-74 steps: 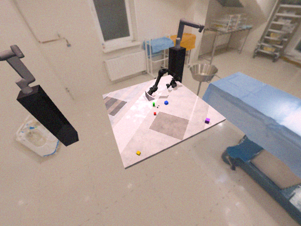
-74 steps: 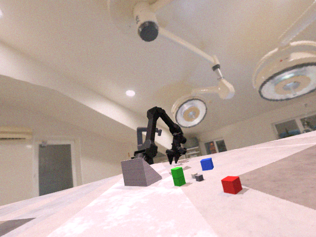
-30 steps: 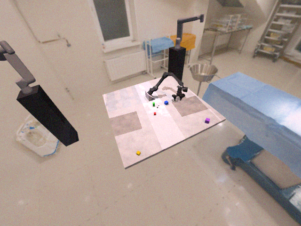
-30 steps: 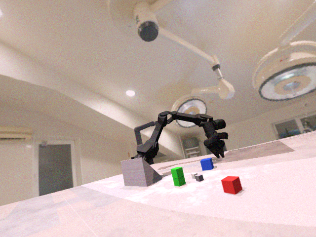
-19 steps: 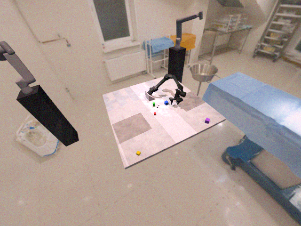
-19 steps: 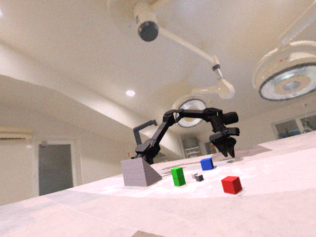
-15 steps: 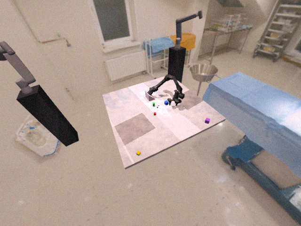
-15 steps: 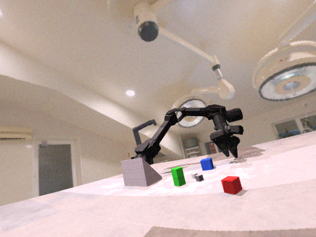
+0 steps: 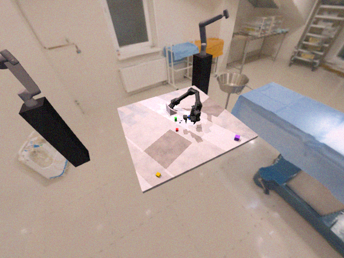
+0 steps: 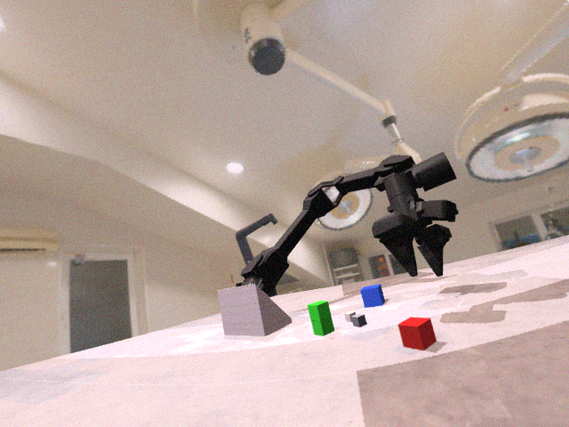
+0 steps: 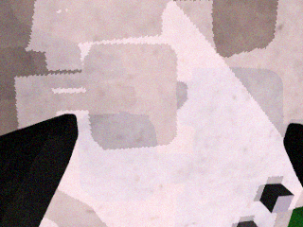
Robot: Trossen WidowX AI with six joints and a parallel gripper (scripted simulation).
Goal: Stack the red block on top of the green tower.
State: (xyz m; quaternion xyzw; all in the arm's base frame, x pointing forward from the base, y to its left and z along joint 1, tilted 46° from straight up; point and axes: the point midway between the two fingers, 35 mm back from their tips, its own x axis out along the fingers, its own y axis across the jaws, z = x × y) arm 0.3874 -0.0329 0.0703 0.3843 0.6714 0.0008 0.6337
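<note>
My gripper tip is now 150 mm to the left of the red block, 40 mm past it and 40 mm above it. From my gripper tip the other things lie so: white cube: 150 mm behind, 40 mm below, 10 mm to the right; then dark cube: 130 mm behind, 50 mm to the right, 40 mm below; then blue cube: 120 mm behind, 100 mm to the left, 30 mm below.
</note>
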